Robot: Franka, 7 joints.
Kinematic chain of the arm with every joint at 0, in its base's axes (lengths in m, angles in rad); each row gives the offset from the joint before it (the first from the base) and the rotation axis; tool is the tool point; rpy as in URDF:
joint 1: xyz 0 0 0.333 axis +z
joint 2: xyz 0 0 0 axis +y
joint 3: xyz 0 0 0.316 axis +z
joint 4: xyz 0.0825 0 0 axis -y
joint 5: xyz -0.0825 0 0.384 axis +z
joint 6: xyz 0 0 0 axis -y
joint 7: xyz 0.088 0 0 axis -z
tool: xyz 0 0 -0.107 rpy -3.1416 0 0
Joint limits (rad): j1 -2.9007..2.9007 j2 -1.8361..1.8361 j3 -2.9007..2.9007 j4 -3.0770..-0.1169 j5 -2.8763..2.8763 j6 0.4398..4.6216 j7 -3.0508..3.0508
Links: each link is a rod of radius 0.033 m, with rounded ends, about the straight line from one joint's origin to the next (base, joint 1, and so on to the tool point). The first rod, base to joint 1, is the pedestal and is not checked.
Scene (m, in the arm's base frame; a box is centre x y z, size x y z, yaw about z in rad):
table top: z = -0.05
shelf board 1: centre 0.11 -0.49 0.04 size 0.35 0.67 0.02 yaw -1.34
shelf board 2: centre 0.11 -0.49 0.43 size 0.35 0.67 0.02 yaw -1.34
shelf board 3: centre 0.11 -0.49 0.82 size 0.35 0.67 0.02 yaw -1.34
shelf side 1: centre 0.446 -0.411 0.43 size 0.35 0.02 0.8 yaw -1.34
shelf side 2: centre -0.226 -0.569 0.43 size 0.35 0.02 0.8 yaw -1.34
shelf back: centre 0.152 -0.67 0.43 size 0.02 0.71 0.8 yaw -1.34
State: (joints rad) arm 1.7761 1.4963 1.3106 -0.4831 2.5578 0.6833 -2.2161
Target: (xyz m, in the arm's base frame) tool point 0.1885 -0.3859 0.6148
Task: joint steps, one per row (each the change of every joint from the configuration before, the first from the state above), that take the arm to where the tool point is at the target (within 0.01 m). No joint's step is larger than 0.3 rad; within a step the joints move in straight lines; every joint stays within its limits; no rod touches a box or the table.
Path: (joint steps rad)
1: 0.1234 -0.1002 0.1408 -0.2633 -0.1126 -0.0304 0.0000
2: 0.1234 -0.1002 0.1409 -0.2633 -0.1126 -0.0305 0.0000
3: 0.1235 -0.1002 0.1408 -0.2632 -0.1127 -0.0304 0.0000
4: 0.1234 -0.1001 0.1408 -0.2633 -0.1126 -0.0304 0.0000
5: 0.1234 -0.1002 0.1409 -0.2633 -0.1126 -0.0305 0.0000
6: 0.1234 -0.1002 0.1408 -0.2633 -0.1126 -0.0304 0.0000
7: 0.1234 -0.1002 0.1408 -0.2633 -0.1126 -0.0305 0.0000
8: 0.1235 -0.1002 0.1409 -0.2632 -0.1127 -0.0304 0.0000
9: -0.0098 -0.2566 -0.1151 0.2090 0.1187 0.1171 0.0000
10: -0.0097 -0.2567 -0.1150 0.2090 0.1186 0.1172 0.0000

